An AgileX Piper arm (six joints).
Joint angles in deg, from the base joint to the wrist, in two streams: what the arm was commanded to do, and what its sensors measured. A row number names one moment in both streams.
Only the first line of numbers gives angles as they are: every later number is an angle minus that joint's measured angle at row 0.
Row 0, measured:
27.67 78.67 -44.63 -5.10 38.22 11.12
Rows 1 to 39, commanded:
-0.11 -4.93 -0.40 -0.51 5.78 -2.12
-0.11 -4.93 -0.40 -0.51 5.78 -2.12
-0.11 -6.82 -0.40 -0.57 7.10 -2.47
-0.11 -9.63 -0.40 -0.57 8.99 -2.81
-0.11 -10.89 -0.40 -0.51 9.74 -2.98
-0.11 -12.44 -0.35 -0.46 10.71 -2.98
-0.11 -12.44 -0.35 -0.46 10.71 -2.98
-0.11 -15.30 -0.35 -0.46 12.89 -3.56
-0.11 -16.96 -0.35 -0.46 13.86 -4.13
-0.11 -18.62 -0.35 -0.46 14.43 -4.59
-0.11 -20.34 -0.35 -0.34 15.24 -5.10
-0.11 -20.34 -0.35 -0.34 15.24 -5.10
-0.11 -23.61 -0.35 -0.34 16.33 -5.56
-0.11 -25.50 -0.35 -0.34 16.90 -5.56
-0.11 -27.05 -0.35 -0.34 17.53 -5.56
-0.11 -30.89 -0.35 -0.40 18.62 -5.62
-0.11 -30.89 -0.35 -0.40 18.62 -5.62
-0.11 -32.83 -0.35 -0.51 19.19 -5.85
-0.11 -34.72 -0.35 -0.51 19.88 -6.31
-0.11 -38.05 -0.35 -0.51 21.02 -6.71
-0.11 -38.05 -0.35 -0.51 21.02 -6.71
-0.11 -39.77 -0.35 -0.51 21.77 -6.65
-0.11 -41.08 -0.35 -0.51 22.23 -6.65
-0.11 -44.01 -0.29 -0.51 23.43 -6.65
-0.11 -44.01 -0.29 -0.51 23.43 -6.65
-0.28 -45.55 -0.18 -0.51 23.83 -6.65
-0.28 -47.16 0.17 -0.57 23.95 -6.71
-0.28 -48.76 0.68 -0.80 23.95 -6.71
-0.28 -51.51 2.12 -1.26 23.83 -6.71
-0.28 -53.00 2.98 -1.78 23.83 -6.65
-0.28 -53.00 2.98 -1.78 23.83 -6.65
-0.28 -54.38 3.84 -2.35 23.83 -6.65
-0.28 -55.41 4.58 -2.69 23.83 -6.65
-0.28 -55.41 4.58 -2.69 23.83 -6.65
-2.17 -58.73 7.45 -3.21 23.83 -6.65
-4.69 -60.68 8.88 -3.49 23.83 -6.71
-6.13 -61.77 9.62 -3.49 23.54 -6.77
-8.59 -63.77 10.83 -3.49 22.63 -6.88
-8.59 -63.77 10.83 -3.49 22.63 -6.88
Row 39, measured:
-5.44 -61.19 9.22 -2.81 23.89 -6.25
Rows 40 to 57, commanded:
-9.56 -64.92 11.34 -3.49 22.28 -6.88
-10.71 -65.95 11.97 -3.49 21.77 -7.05
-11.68 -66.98 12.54 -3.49 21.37 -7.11
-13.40 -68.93 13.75 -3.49 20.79 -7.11
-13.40 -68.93 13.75 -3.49 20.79 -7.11
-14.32 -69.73 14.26 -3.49 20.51 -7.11
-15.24 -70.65 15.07 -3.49 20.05 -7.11
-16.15 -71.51 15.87 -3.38 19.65 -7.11
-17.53 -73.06 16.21 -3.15 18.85 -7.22
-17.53 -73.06 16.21 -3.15 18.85 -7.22
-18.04 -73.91 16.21 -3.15 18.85 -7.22
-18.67 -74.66 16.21 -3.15 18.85 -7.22
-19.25 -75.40 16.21 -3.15 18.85 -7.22
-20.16 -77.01 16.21 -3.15 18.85 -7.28
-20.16 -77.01 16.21 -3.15 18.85 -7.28
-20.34 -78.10 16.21 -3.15 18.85 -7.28
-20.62 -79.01 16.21 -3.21 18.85 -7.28
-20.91 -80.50 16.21 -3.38 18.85 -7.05
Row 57, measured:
-20.22 -78.10 16.15 -2.98 19.48 -6.42
